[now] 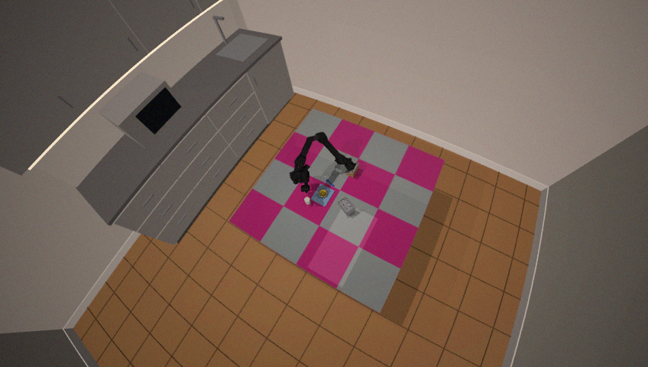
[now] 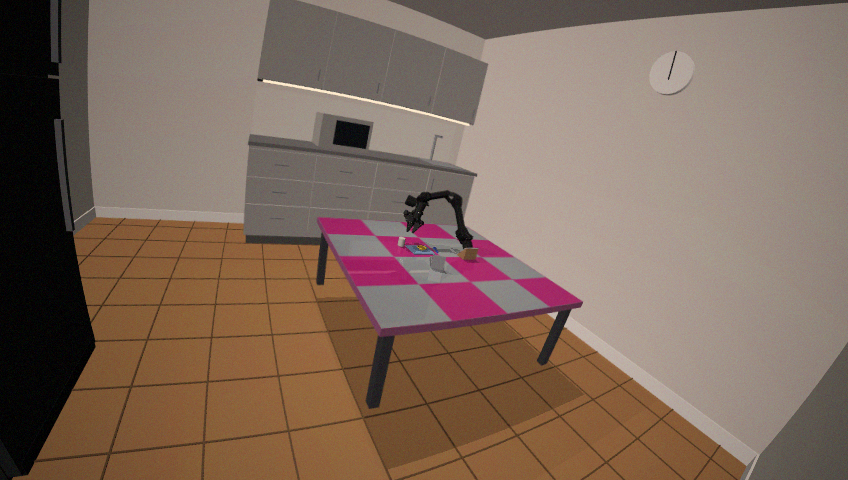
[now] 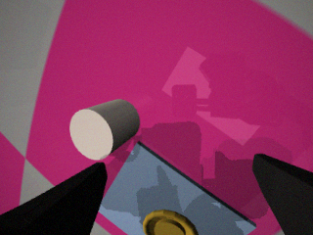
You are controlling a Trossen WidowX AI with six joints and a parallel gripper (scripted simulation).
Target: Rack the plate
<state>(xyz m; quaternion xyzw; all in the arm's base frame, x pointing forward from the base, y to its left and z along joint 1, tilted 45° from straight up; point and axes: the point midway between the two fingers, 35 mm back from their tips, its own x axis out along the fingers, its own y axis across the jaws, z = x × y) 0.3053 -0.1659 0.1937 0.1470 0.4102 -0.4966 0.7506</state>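
Right now the yellow plate is 120 mm to the left of my gripper tip, 60 mm below it and 30 mm behind it. Also, from my gripper tip: blue mat (120 mm to the left, 70 mm below, 20 mm behind); blue spoon (140 mm behind, 120 mm to the left, 70 mm below); small white cup (70 mm ahead, 50 mm below, 30 mm to the left).
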